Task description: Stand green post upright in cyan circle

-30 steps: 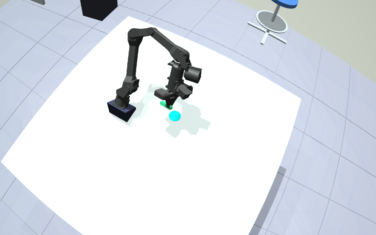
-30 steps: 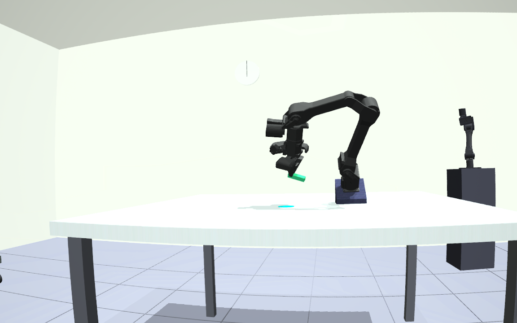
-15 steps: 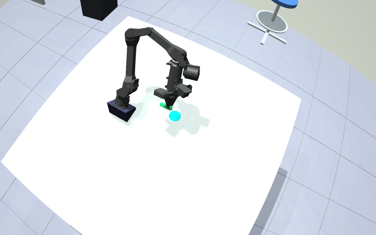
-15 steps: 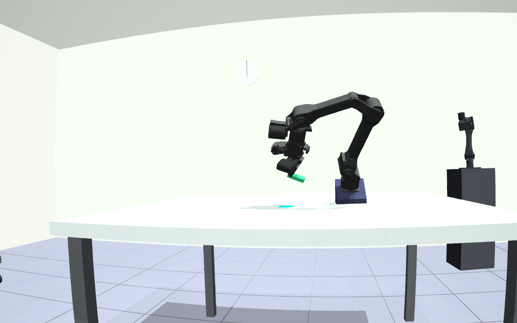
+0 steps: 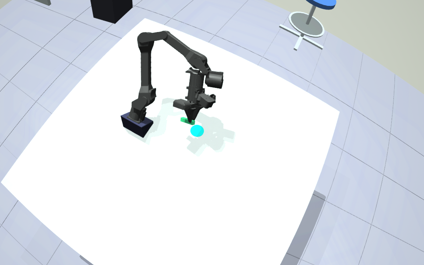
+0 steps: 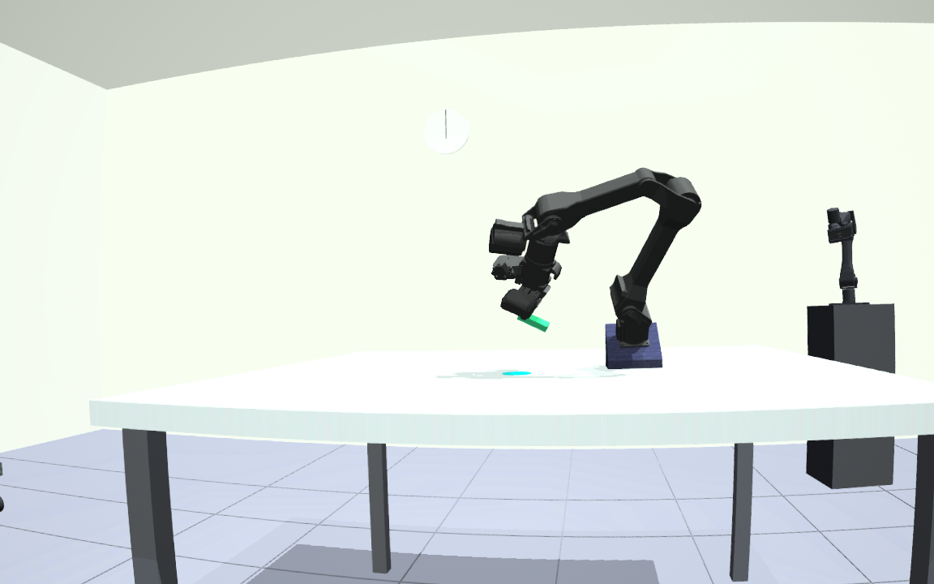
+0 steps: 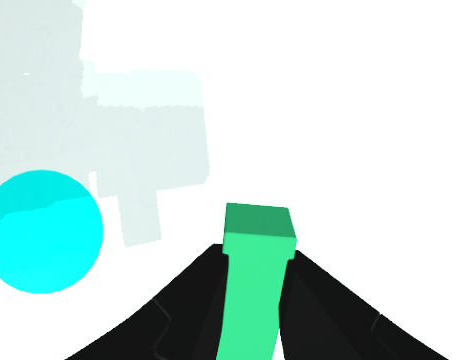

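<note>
The cyan circle is 20 mm ahead of my gripper tip, 40 mm to the left of it and 110 mm below it. Also, from my gripper tip: green post 20 mm behind, 10 mm below.
</note>
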